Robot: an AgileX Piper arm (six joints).
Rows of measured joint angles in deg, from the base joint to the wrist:
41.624, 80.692, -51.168, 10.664, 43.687, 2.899
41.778, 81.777, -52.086, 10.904, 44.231, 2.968
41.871, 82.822, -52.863, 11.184, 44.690, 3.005
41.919, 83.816, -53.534, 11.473, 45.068, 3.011
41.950, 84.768, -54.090, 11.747, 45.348, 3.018
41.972, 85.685, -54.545, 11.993, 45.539, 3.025
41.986, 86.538, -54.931, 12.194, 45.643, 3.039
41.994, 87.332, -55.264, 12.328, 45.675, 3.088
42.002, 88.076, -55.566, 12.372, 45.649, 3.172
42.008, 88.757, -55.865, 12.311, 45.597, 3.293
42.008, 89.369, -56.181, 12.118, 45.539, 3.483
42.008, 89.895, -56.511, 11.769, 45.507, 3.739
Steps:
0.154, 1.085, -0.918, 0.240, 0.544, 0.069
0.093, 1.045, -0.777, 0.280, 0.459, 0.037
0.048, 0.994, -0.671, 0.289, 0.378, 0.006
0.031, 0.952, -0.556, 0.274, 0.280, 0.007
0.022, 0.917, -0.455, 0.246, 0.191, 0.007
0.014, 0.853, -0.386, 0.201, 0.104, 0.014
0.008, 0.794, -0.333, 0.134, 0.032, 0.049
0.008, 0.744, -0.302, 0.044, -0.026, 0.084
0.006, 0.681, -0.299, -0.061, -0.052, 0.121
0.000, 0.612, -0.316, -0.193, -0.058, 0.190
0.000, 0.526, -0.330, -0.349, -0.032, 0.256

